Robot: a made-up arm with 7 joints. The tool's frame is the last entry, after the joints. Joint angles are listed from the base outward. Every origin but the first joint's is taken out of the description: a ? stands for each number. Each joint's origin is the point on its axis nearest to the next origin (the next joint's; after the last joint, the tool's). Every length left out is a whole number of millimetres.
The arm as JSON. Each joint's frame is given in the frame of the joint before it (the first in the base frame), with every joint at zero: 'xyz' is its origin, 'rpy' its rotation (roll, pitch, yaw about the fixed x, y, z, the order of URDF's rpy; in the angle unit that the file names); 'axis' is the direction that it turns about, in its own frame. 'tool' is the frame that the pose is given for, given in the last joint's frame.
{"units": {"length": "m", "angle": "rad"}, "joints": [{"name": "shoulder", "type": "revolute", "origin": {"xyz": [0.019, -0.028, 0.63], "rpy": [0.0, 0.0, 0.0]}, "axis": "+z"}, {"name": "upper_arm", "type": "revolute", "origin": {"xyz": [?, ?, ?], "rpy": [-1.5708, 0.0, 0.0]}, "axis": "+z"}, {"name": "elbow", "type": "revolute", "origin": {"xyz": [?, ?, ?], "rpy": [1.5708, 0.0, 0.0]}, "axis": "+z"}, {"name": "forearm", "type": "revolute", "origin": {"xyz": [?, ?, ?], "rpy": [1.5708, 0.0, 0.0]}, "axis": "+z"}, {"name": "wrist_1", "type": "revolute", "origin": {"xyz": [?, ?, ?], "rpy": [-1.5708, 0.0, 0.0]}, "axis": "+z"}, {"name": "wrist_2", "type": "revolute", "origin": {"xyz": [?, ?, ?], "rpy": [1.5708, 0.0, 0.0]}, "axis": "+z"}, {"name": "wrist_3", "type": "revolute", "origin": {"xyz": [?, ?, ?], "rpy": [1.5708, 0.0, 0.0]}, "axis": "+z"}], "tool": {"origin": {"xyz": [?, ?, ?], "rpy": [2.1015, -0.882, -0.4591]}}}
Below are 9 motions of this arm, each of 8 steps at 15 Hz.
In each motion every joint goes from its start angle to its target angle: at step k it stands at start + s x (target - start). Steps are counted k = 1, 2, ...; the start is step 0. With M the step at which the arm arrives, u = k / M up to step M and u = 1 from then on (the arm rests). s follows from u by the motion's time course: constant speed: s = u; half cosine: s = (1 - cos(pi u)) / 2; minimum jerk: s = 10 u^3 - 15 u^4 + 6 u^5.
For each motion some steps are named. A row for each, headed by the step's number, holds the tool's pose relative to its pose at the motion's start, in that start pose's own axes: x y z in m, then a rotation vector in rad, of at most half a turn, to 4 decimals.
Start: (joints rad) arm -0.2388 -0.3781 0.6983 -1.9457 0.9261 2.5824 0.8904
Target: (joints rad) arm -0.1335 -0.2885 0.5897 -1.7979 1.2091 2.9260 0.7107
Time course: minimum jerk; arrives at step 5
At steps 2, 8:
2: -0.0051 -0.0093 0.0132 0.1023 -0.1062 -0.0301
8: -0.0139 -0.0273 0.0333 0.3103 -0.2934 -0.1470

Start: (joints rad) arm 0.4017 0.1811 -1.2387 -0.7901 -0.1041 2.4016 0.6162
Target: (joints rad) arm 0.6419 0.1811 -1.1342 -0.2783 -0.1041 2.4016 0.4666
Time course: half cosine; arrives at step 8
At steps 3, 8:
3: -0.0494 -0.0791 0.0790 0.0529 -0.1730 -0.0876
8: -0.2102 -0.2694 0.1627 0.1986 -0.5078 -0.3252

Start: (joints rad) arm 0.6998 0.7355 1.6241 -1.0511 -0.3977 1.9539 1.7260
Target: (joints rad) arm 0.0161 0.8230 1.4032 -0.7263 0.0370 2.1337 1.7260
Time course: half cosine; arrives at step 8
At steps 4, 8:
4: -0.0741 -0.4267 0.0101 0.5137 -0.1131 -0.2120
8: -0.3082 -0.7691 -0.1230 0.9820 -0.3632 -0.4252

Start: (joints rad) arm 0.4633 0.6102 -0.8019 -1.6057 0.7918 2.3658 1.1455
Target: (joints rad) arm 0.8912 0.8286 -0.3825 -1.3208 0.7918 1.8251 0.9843
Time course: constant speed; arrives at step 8
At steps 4, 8:
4: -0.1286 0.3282 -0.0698 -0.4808 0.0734 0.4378
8: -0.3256 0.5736 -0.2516 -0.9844 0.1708 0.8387

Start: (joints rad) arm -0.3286 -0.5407 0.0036 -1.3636 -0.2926 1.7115 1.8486
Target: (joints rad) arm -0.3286 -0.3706 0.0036 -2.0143 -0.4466 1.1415 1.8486
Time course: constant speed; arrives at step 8
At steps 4, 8:
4: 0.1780 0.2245 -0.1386 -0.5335 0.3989 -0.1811
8: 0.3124 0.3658 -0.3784 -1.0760 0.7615 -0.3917

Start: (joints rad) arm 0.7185 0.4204 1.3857 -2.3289 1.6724 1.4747 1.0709
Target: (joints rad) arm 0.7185 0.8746 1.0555 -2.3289 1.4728 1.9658 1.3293
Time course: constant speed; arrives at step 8
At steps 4, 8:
4: -0.0458 -0.0971 0.0137 0.3215 -0.1041 -0.0108
8: -0.0557 -0.2163 0.0061 0.6845 -0.1500 -0.0352

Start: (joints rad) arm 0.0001 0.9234 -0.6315 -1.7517 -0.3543 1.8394 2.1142
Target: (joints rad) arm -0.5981 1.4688 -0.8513 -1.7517 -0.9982 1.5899 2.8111
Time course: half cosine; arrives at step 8
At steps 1, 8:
1: 0.0261 0.0136 0.0008 -0.0017 0.0319 -0.0468
8: 0.6183 0.2596 -0.3040 -0.2359 0.3134 -1.2013

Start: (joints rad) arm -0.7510 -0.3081 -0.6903 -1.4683 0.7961 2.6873 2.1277
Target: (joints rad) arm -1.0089 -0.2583 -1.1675 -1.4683 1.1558 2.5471 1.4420
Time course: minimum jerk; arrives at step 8
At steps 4, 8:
4: -0.0129 -0.0999 0.2029 0.0090 -0.2992 -0.0110
8: -0.0966 -0.2364 0.3663 0.0034 -0.6125 -0.0310

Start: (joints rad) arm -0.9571 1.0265 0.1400 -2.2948 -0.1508 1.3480 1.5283
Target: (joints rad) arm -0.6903 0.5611 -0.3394 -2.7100 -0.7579 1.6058 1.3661
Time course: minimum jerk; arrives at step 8
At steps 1, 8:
1: 0.0027 -0.0019 -0.0025 0.0044 -0.0001 -0.0097
8: 0.1239 -0.0403 -0.1660 0.0779 -0.0891 -0.4899

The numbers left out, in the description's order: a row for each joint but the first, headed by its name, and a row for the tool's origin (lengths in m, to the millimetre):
upper_arm: 0.025 0.041 0.0
elbow: 0.023 -0.303 0.0
forearm: 0.047 -0.046 0.0
wrist_1: -0.101 0.626 0.0
wrist_2: -0.011 0.0 0.0
wrist_3: 0.082 0.026 0.0
tool: -0.015 0.024 0.0

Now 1 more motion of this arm.
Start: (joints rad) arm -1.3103 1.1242 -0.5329 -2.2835 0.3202 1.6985 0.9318
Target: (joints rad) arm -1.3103 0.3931 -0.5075 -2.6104 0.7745 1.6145 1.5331
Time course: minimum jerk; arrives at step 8
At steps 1, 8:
1: -0.0032 0.0008 -0.0012 0.0117 -0.0027 0.0061
8: -0.1680 0.0629 -0.0908 0.4979 0.0049 0.5250

